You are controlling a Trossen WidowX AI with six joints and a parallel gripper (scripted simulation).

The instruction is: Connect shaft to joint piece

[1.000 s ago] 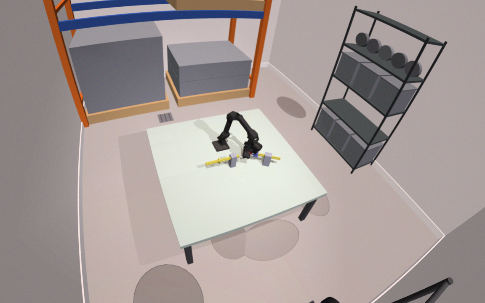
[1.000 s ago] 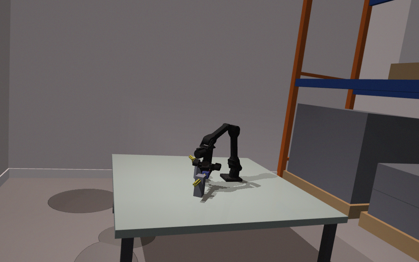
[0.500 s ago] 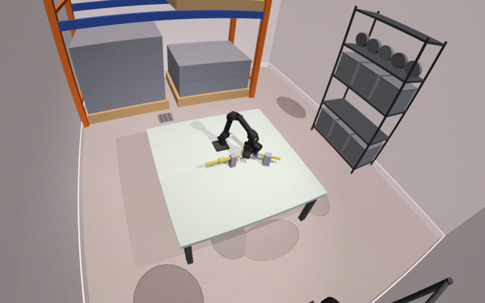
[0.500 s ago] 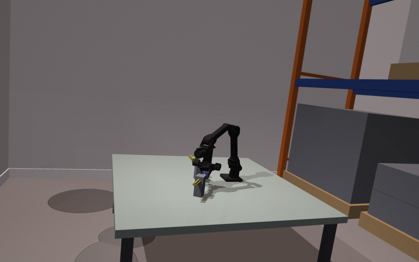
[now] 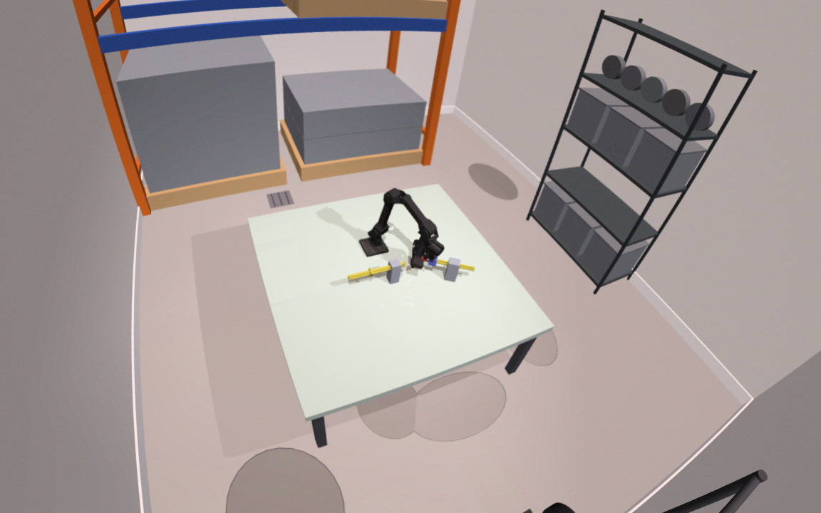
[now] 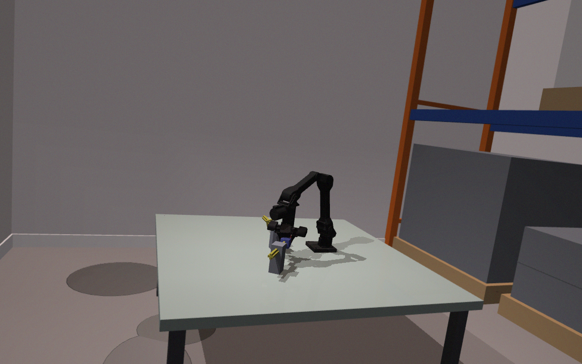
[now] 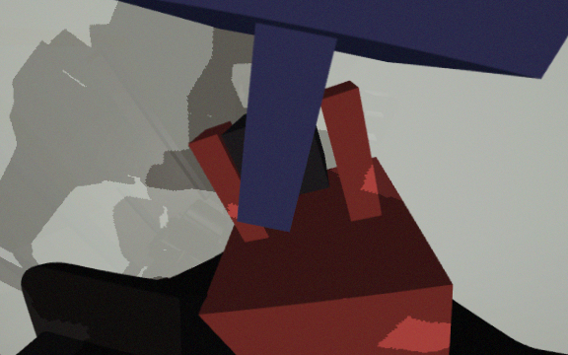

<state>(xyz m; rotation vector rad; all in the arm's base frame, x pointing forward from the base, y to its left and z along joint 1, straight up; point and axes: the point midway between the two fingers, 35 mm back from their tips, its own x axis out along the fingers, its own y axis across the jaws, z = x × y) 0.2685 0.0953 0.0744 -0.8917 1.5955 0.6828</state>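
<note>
Now: the red joint piece 10 mm ahead of my gripper tip, 30 mm to the left of it and 40 mm above it.
</note>
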